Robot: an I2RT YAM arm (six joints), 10 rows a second.
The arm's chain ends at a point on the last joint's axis. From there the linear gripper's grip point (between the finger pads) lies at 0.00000 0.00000 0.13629 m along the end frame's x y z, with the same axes.
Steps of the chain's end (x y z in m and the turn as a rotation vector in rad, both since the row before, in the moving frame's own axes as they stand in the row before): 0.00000, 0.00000, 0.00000, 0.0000, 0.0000, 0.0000; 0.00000, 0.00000, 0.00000, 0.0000, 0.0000, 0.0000; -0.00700, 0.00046, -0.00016, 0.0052, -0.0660, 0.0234; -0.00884, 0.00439, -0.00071, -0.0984, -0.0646, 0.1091; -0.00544, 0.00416, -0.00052, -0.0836, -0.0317, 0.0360; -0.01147, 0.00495, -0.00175, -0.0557, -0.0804, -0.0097; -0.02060, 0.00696, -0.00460, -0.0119, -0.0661, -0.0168
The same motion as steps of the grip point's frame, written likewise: 0.00000, 0.00000, 0.00000, 0.0000, 0.0000, 0.0000; 0.00000, 0.00000, 0.00000, 0.0000, 0.0000, 0.0000; -0.01598, -0.00035, -0.00046, 0.0052, -0.0660, 0.0234; -0.01834, 0.01726, -0.00165, -0.0984, -0.0646, 0.1091; -0.00996, 0.01546, -0.00106, -0.0836, -0.0317, 0.0360; -0.02237, 0.01258, -0.00240, -0.0557, -0.0804, -0.0097; -0.02959, 0.00866, -0.00491, -0.0119, -0.0661, -0.0168
